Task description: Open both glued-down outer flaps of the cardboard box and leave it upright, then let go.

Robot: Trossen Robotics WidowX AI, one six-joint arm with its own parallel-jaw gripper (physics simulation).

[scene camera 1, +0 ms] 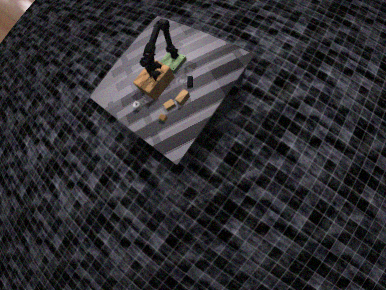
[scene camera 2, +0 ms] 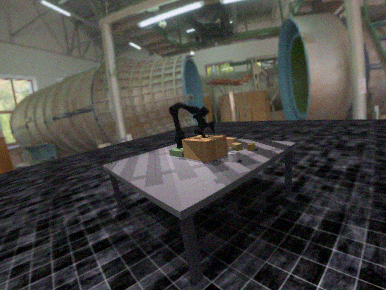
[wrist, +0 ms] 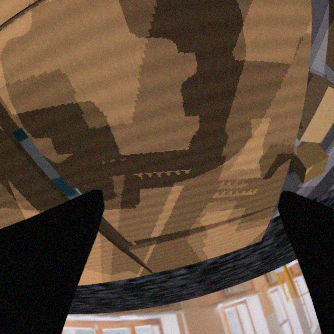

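Where they show: gripper, between the fingertips: (scene camera 1: 153, 78) (scene camera 2: 210, 135) (wrist: 194, 200); arm's base, origin of its link: (scene camera 1: 174, 56) (scene camera 2: 180, 147).
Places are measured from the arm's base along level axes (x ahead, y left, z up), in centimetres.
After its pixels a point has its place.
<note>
The cardboard box (scene camera 1: 162, 88) {x 35.2, y 12.4, z -1.3 cm} (scene camera 2: 196, 150) {x 35.6, y -9.5, z 2.8 cm} stands upright on the table. In the wrist view its large outer flap (wrist: 165, 105) {x 30.4, y 6.7, z 10.2 cm} lies across the top, nearly flat. A narrow dark seam slants down the left of that view, with a teal and grey strip (wrist: 41, 159) {x 31.8, y 0.5, z 8.7 cm} showing in it; the other flap lies left of the seam, partly out of frame. My gripper (scene camera 1: 155, 75) {x 35.3, y 6.8, z 10.8 cm} (scene camera 2: 210, 134) {x 35.3, y 6.8, z 10.8 cm} (wrist: 194, 200) {x 35.3, y 6.8, z 10.8 cm} is open and empty, low over the box top. Whether a fingertip touches the cardboard cannot be told. The flaps' outer edges are hard to make out in the scene views.
A green plate (scene camera 1: 176, 60) {x 3.6, y 5.1, z 0.0 cm} (scene camera 2: 175, 151) {x 5.5, y -9.6, z -0.9 cm} lies at the arm's base. A black item (scene camera 1: 190, 81) {x 15.1, y 30.8, z -1.9 cm}, a white roll (scene camera 1: 136, 105) {x 62.8, y 2.9, z 1.1 cm} and small brown blocks (scene camera 1: 182, 97) {x 33.7, y 37.0, z 2.8 cm} (scene camera 1: 169, 104) {x 44.6, y 29.6, z -0.1 cm} (scene camera 1: 163, 118) {x 58.0, y 33.4, z -0.1 cm} are on the table (scene camera 1: 200, 112) {x 34.2, y 55.9, z -5.2 cm} (scene camera 2: 165, 185) {x 56.3, y -51.8, z -5.2 cm} near the box.
</note>
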